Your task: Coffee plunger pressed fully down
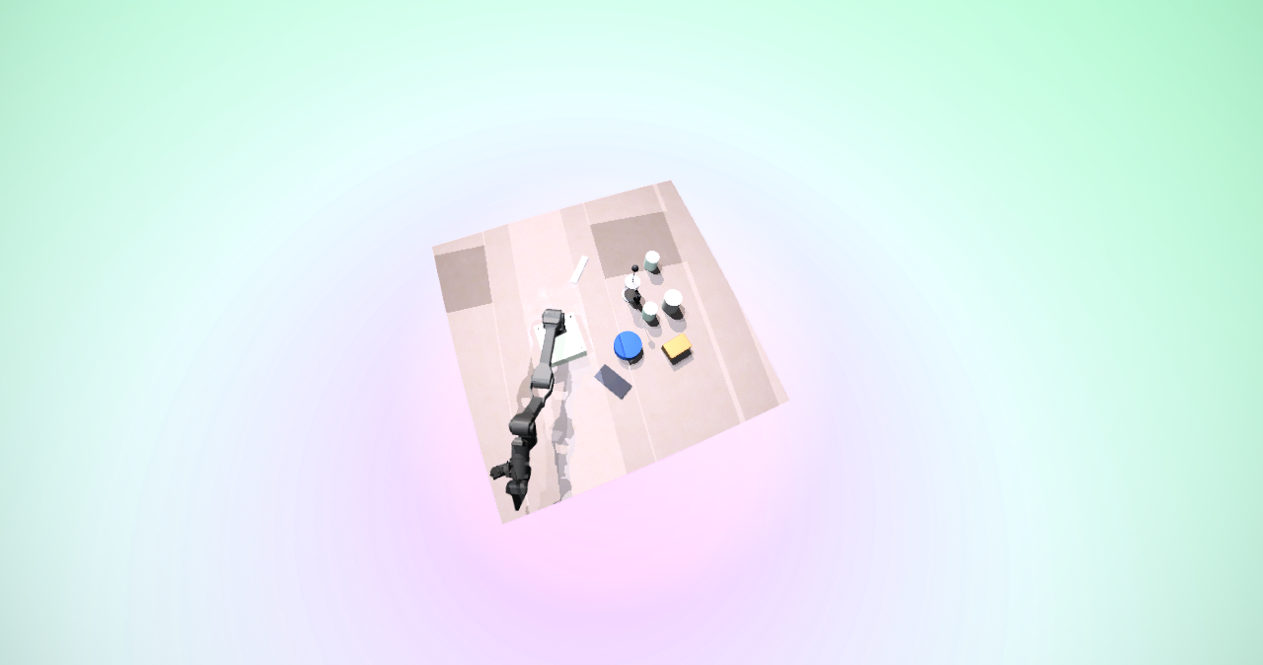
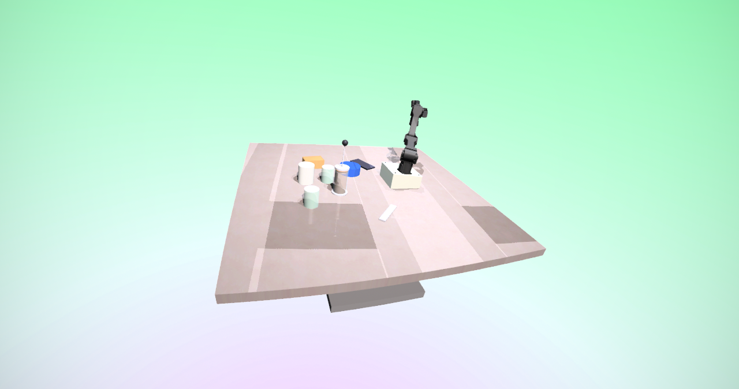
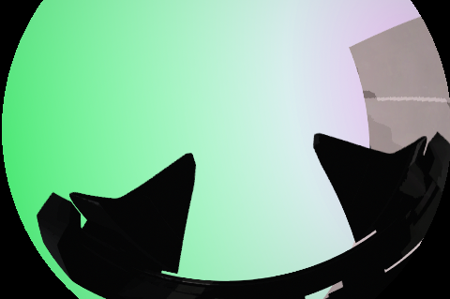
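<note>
Right now my gripper tip is 75 cm short of the coffee press, 58 cm to the right of it and 16 cm above it. Also, from my gripper tip: blue disc: 61 cm ahead, 38 cm to the left, 26 cm below; then orange block: 80 cm ahead, 28 cm to the left, 26 cm below.
</note>
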